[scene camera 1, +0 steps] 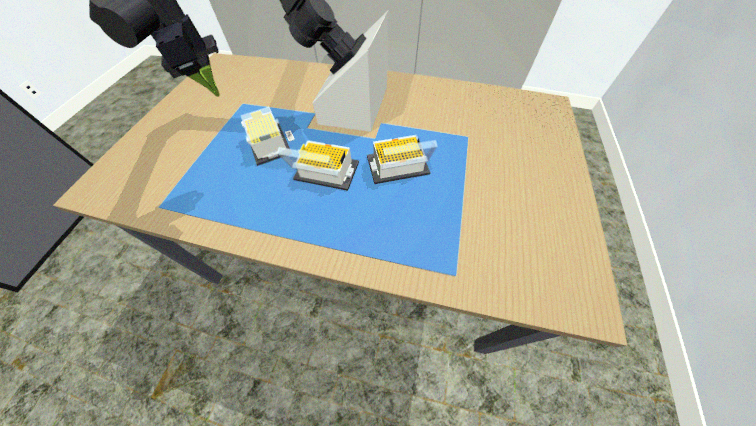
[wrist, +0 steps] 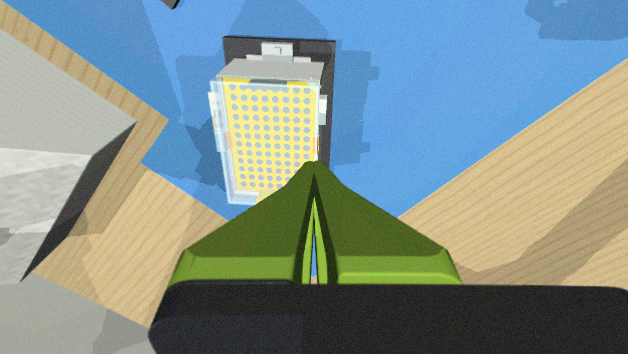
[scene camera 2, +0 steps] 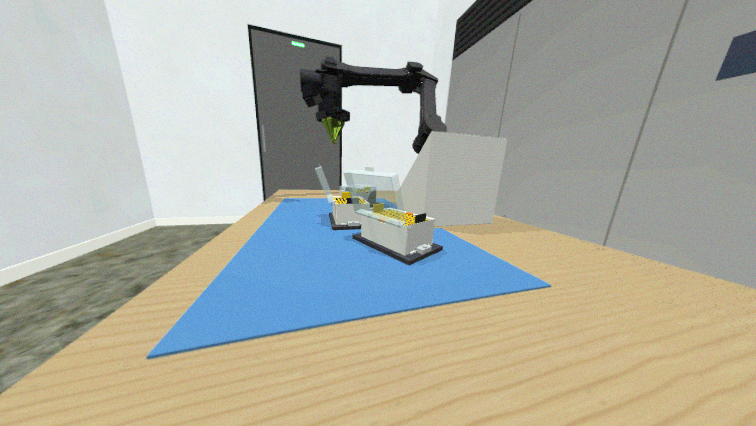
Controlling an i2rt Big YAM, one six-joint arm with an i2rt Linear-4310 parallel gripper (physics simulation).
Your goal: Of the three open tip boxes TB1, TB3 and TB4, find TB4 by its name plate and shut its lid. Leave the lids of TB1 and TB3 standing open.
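Places are measured from the arm's base along level axes (x up, y back, z right), in metres.
Where they show: gripper, fingertip midpoint: (scene camera 1: 218,95) (wrist: 313,175) (scene camera 2: 334,143); arm's base, link origin: (scene camera 1: 349,56) (scene camera 2: 446,167).
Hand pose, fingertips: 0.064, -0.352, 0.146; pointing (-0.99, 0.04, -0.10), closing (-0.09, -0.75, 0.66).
Observation:
Each offset is from my fingertips to the top centre of the thing, as dx, dy, dz. "pt": to the spot under its first point. Level surfaces: height alone.
The left tip box {-0.147, +0.098, +0.013} (scene camera 1: 267,148) (wrist: 270,68) has its clear lid {pt -0.147, +0.097, +0.026} (scene camera 1: 259,120) (wrist: 223,175) lying down over the yellow tip rack; whether it is fully seated is hard to tell. The middle box {-0.159, +0.062, -0.198} (scene camera 1: 321,176) (scene camera 2: 345,213) has its clear lid {-0.071, -0.016, -0.208} (scene camera 1: 287,155) (scene camera 2: 323,183) standing open. The right box {-0.159, +0.150, -0.370} (scene camera 1: 403,169) (scene camera 2: 384,236) has its clear lid (scene camera 1: 431,150) (scene camera 2: 373,184) standing open. Name plates are too small to read. My gripper (scene camera 1: 217,94) (scene camera 2: 334,141) (wrist: 313,175) is shut and empty, up above and apart from the left box, towards the table's back left.
A pale wedge-shaped block (scene camera 1: 351,89) (scene camera 2: 465,179) stands behind the boxes, with a dark arm part on its sloped side. The boxes stand on dark bases on a blue mat {dx -0.225} (scene camera 1: 338,222) (scene camera 2: 296,285) (wrist: 430,100). A small white tag {pt -0.223, +0.135, -0.026} (scene camera 1: 289,136) lies beside the left box.

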